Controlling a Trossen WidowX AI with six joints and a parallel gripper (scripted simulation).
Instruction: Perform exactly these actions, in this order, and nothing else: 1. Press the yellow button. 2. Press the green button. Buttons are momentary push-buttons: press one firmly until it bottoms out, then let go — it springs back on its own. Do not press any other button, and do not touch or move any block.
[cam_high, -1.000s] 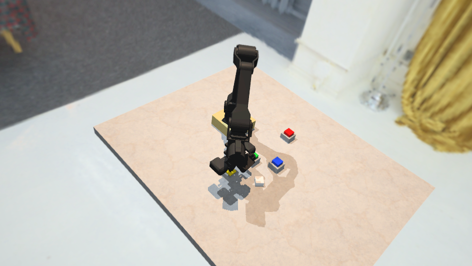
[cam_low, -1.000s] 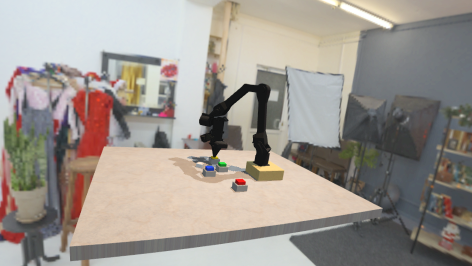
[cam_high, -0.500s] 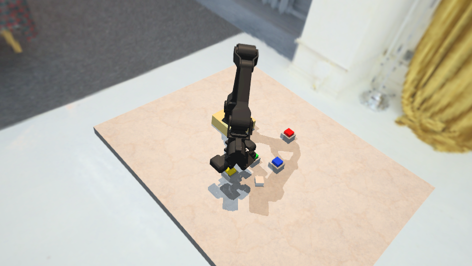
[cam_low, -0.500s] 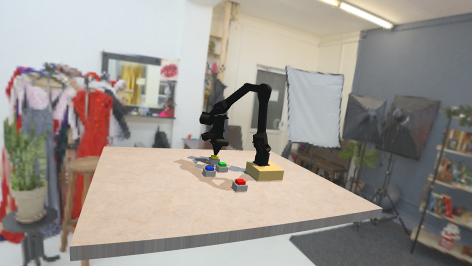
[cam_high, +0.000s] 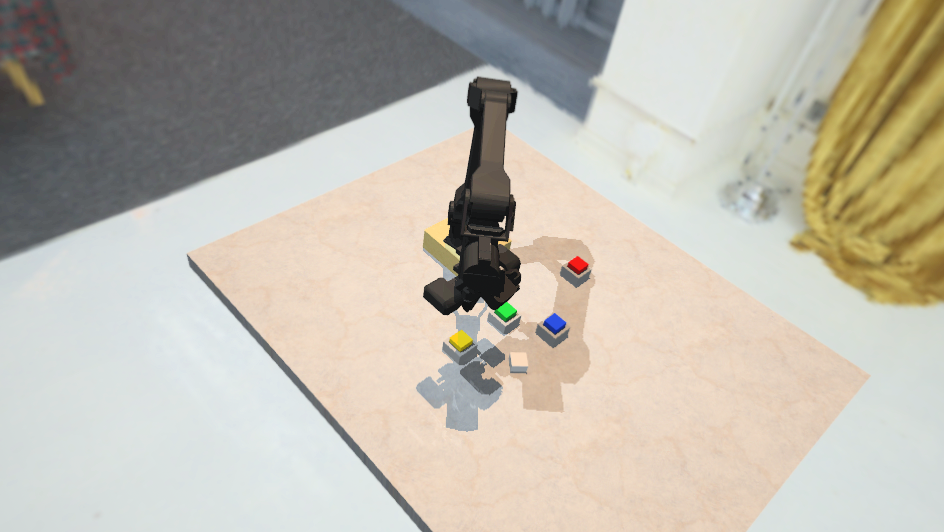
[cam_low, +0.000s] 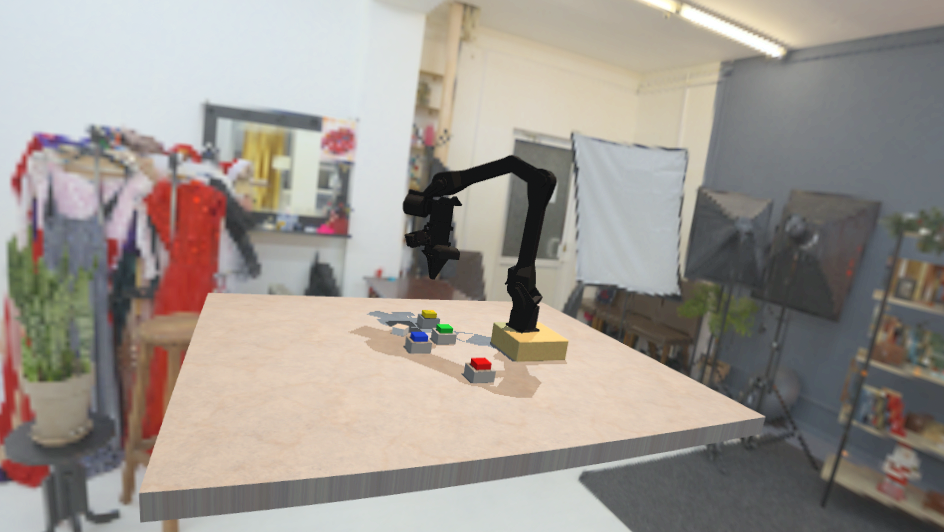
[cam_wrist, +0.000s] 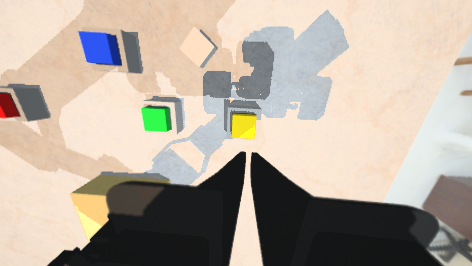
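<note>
My gripper tip is 12 cm to the right of the green button, 10 cm above it and 2 cm short of it. From my gripper tip the other things lie so: yellow button (10 cm below); then blue button (17 cm to the left, 11 cm ahead, 10 cm below); then small white block (12 cm below, 10 cm ahead, 6 cm to the left).
</note>
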